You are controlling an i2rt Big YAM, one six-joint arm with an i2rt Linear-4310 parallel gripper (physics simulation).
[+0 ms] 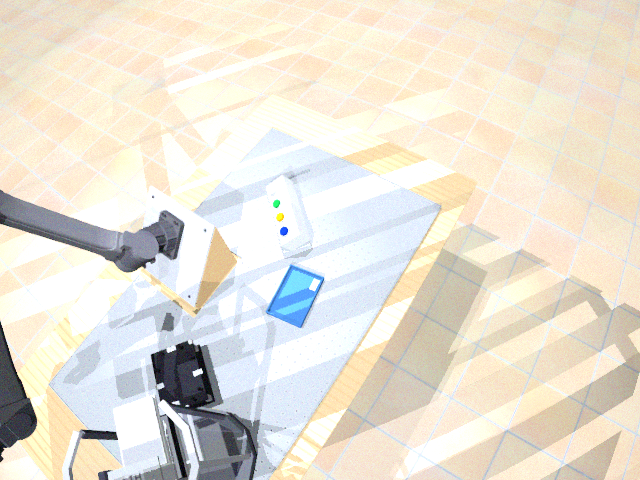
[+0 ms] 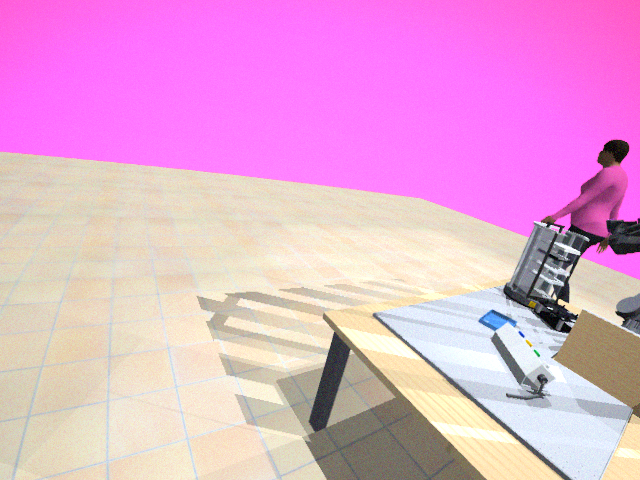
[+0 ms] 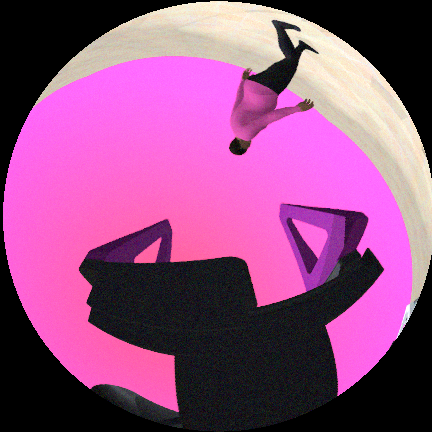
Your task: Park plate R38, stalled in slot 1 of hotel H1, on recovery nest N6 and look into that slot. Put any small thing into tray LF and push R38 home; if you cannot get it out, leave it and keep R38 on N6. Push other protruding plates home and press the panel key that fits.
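Seen in the pictures: gripper, fingertip midpoint: [image 2: 627, 219] [image 3: 225, 217]; arm's base, link origin: [image 1: 170, 234] [image 2: 624, 345].
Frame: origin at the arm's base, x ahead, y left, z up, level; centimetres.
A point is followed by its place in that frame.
My gripper [image 3: 225, 217] {x 25.1, y -70.8, z 37.4 cm} is open and empty, its two purple fingers wide apart against the pink background; it is away from the task objects. The plate hotel [image 1: 219, 439] {x 48.0, y -29.7, z 9.1 cm} [image 2: 527, 263] {x 46.8, y -29.0, z 5.5 cm} is a clear-sided tower with white plates in its slots; R38, slot 1 and the labels cannot be made out. A black nest-like fixture [image 1: 180, 374] {x 25.4, y -27.1, z -7.6 cm} with white pads lies beside it; its label cannot be read. The blue tray [image 1: 305, 286] {x 36.4, y 11.8, z -13.4 cm} [image 2: 497, 320] {x 37.1, y 5.7, z -13.4 cm} has a white label and shows no small thing inside. The white key panel [image 1: 295, 211] {x 22.6, y 27.4, z -6.5 cm} [image 2: 519, 356] {x 18.2, y 32.6, z -8.5 cm} has green, yellow and blue keys.
The arm's base is bolted to a tilted white board [image 1: 193, 242] {x 8.7, y 1.6, z 1.5 cm} on a wooden wedge [image 1: 217, 268] {x 14.0, y 1.1, z -8.1 cm} [image 2: 602, 356] {x 3.0, y 7.3, z -4.5 cm}. A grey mat [image 1: 361, 253] {x 44.2, y 29.0, z -13.5 cm} covers much of the wooden table [image 1: 457, 188] {x 58.4, y 66.7, z -14.9 cm} [image 2: 408, 379] {x 29.8, y 67.5, z -14.9 cm}. A person in pink [image 2: 602, 198] [image 3: 255, 102] stands beyond the hotel.
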